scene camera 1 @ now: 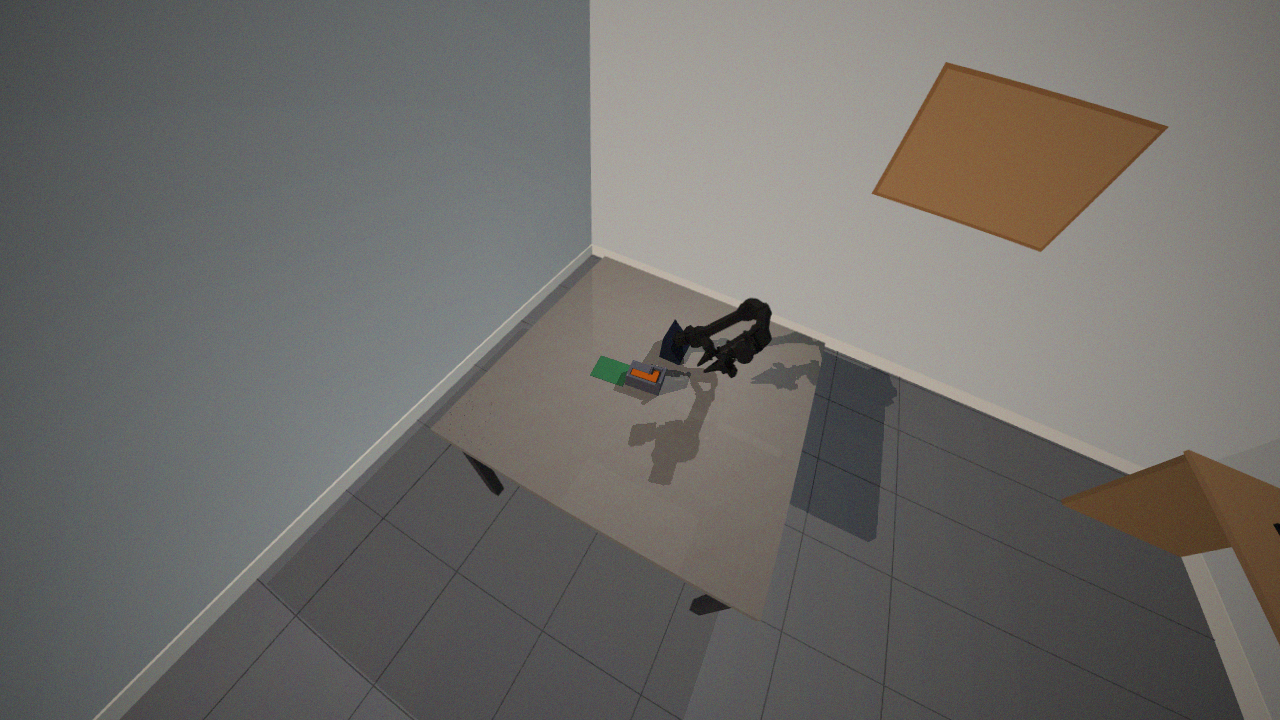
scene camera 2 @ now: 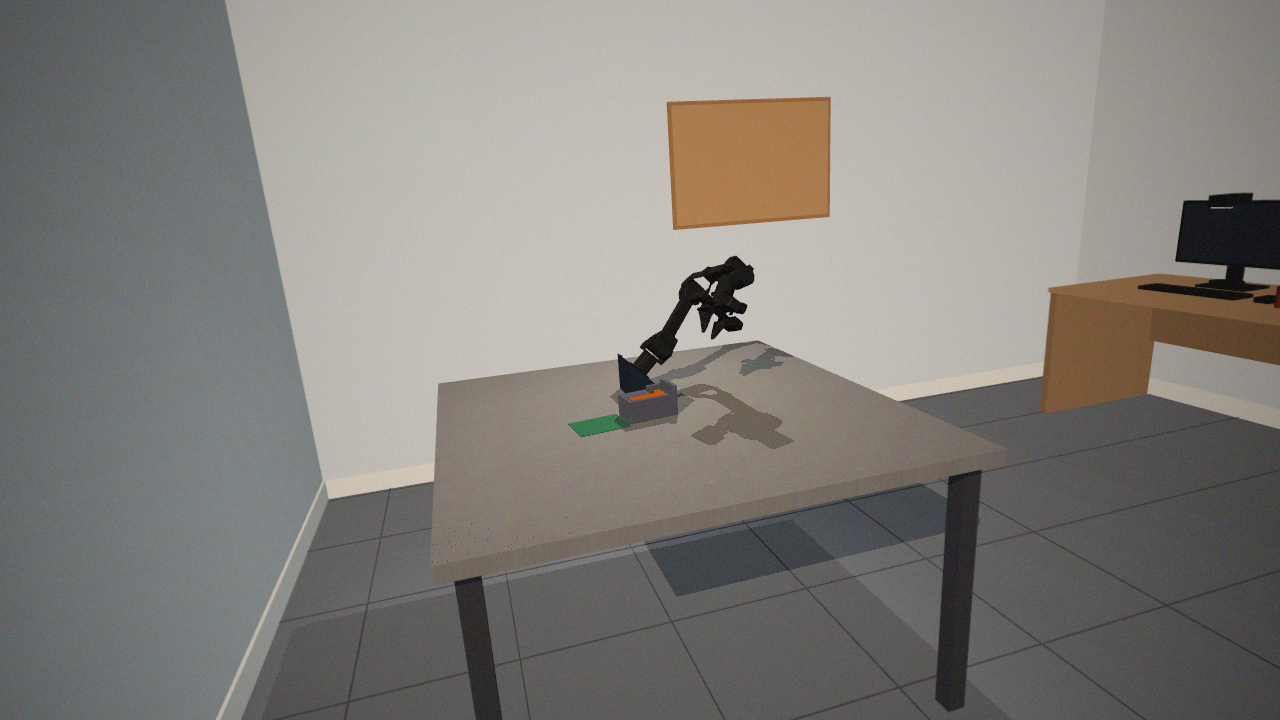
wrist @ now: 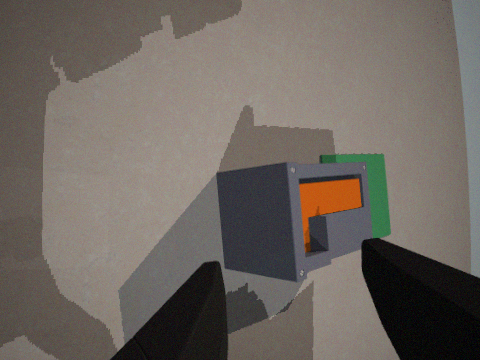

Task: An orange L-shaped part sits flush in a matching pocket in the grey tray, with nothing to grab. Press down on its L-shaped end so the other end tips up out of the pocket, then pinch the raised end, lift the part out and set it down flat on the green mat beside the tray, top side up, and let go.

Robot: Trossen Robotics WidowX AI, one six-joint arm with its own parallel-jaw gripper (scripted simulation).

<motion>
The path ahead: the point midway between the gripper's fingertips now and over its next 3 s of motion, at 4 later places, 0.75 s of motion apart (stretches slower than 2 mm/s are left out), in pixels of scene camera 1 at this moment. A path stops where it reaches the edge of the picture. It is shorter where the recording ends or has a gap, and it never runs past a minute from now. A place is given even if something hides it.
The gripper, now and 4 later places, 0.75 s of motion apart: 700, 368; 662, 368; 660, 379; 660, 382; 662, 371
</motion>
